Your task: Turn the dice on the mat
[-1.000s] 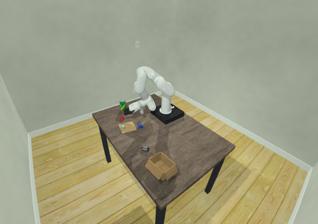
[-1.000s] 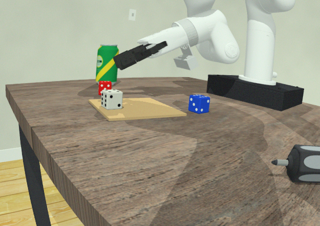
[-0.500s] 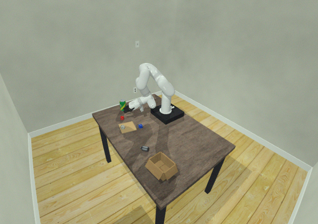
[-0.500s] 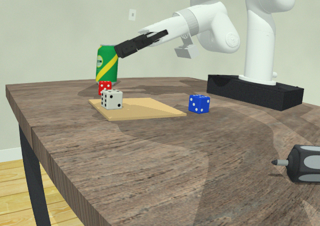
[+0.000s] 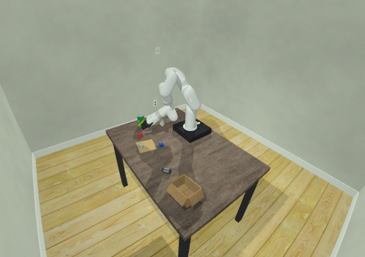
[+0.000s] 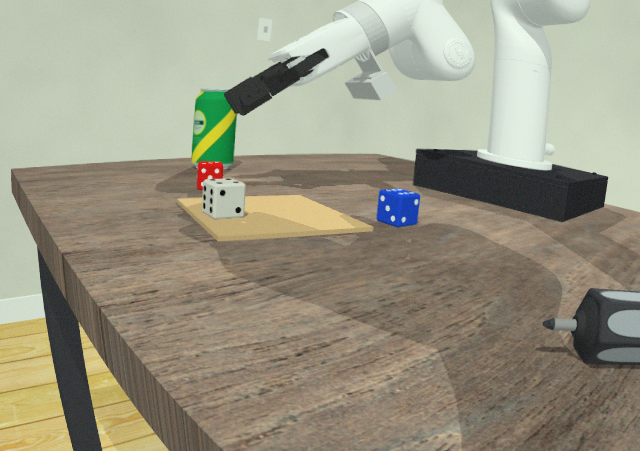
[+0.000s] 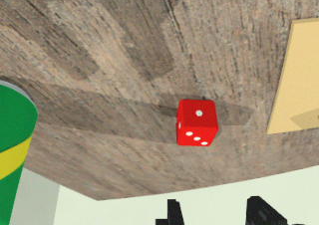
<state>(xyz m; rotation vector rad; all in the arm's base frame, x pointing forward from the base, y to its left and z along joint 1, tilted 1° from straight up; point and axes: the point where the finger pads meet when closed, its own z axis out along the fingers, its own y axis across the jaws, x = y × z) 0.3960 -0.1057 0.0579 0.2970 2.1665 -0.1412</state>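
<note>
My hand is 3 cm short of the red die, 1 cm to the left of it and 10 cm above it. From my hand the other things lie so: green can: 3 cm behind, 17 cm to the right, 5 cm below; white die: 7 cm ahead, 13 cm to the left, 9 cm below; tan mat: 3 cm ahead, 13 cm to the left, 11 cm below.
</note>
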